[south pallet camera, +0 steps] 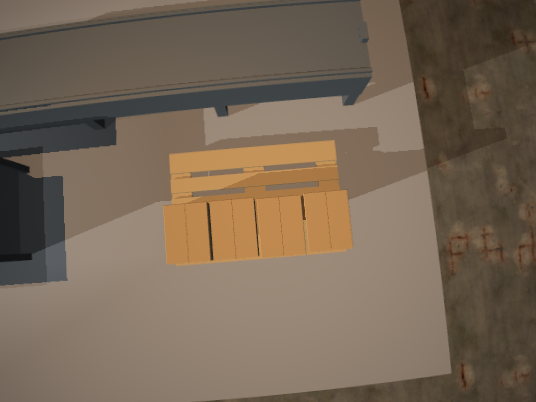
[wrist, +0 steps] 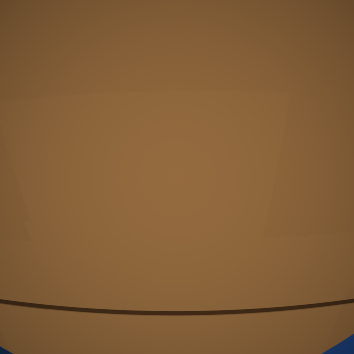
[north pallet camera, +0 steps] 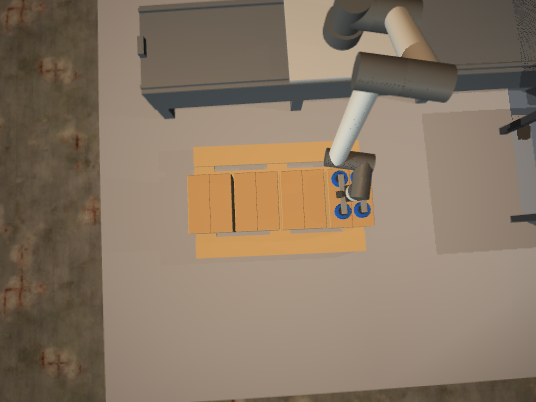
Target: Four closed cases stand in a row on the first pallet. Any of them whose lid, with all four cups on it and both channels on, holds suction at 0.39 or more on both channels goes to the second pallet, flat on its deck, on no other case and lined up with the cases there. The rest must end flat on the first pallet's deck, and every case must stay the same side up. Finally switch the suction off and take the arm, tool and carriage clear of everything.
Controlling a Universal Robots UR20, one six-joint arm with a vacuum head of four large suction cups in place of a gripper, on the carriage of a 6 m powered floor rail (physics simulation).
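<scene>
In the north pallet view four closed cases stand in a row on the first pallet. My vacuum head is over the rightmost case, its blue cups within the lid's outline. In the wrist view the lid fills the picture and its dark seam runs low across it. A blue cup edge shows at the bottom right corner. The cups look pressed onto the lid; suction does not show. In the south pallet view four cases stand on the second pallet.
The floor rail runs behind both pallets, with the pale carriage on it. My forearm reaches over the first pallet's back edge. A dark stand is left of the second pallet; dark bars show right of the first.
</scene>
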